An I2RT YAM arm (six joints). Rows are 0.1 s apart.
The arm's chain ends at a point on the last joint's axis. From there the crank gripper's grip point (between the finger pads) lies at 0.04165 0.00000 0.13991 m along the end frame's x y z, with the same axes.
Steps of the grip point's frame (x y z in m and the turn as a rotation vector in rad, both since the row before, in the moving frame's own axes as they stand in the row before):
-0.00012, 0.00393, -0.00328, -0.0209, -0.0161, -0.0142
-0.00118, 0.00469, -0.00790, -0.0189, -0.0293, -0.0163
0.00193, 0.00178, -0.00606, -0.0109, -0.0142, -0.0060
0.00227, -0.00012, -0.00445, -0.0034, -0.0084, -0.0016
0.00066, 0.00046, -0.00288, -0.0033, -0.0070, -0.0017
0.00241, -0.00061, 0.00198, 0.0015, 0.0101, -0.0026
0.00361, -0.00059, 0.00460, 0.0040, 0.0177, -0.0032
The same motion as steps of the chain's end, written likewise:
0.00212, 0.00157, -0.00391, -0.0209, -0.0161, -0.0142
0.00292, 0.00268, -0.00904, -0.0189, -0.0293, -0.0163
0.00392, 0.00050, -0.00663, -0.0109, -0.0142, -0.0060
0.00345, -0.00053, -0.00479, -0.0034, -0.0084, -0.0016
0.00164, 0.00007, -0.00317, -0.0033, -0.0070, -0.0017
0.00100, -0.00029, 0.00241, 0.0015, 0.0101, -0.0026
0.00114, 0.00011, 0.00536, 0.0040, 0.0177, -0.0032

